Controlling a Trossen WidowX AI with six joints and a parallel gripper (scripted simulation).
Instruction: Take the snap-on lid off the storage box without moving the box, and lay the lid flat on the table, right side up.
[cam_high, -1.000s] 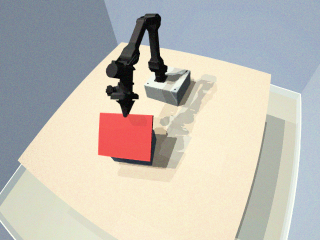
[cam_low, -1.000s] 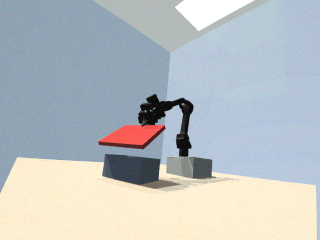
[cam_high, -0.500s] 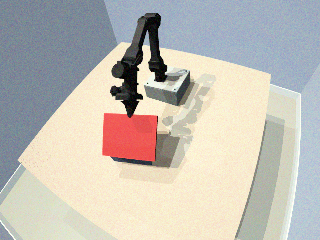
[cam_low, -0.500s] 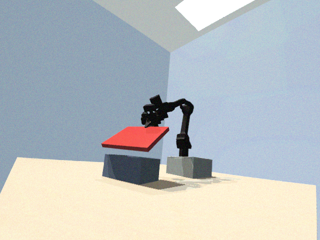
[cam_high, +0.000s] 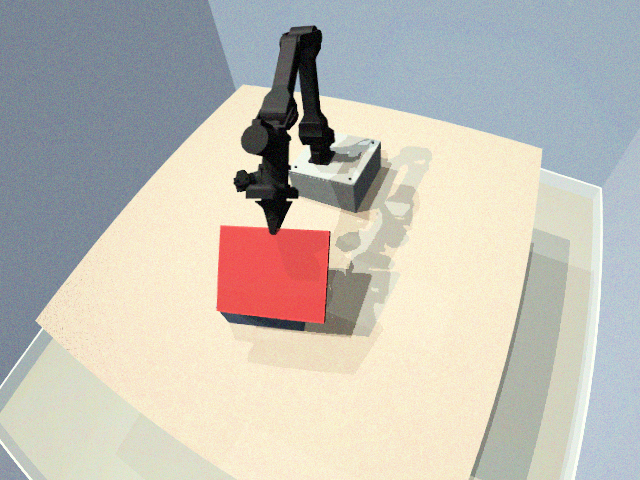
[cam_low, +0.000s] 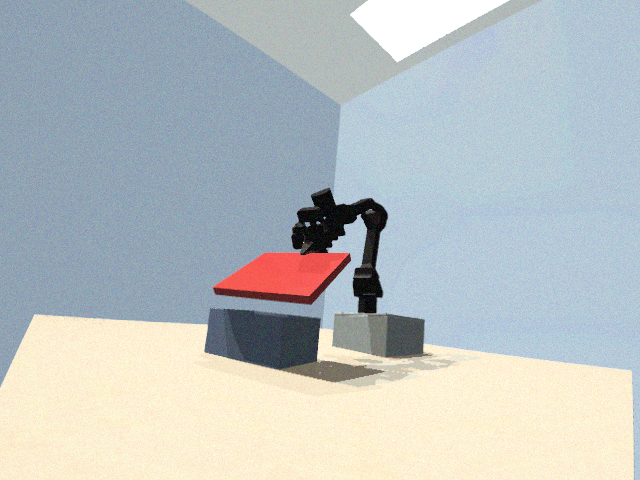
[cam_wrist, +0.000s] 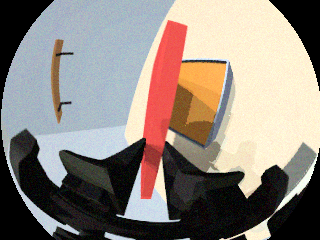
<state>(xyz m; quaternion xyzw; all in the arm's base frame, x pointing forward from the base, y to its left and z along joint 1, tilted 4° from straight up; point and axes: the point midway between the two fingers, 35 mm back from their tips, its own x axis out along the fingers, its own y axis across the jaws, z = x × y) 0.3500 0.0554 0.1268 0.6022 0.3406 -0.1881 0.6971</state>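
Now: the red lid 70 mm ahead of my gripper tip, 40 mm below it and 20 mm to the left of it. The rest, counted from my gripper tip: storage box 180 mm below, 60 mm ahead, 40 mm to the right.
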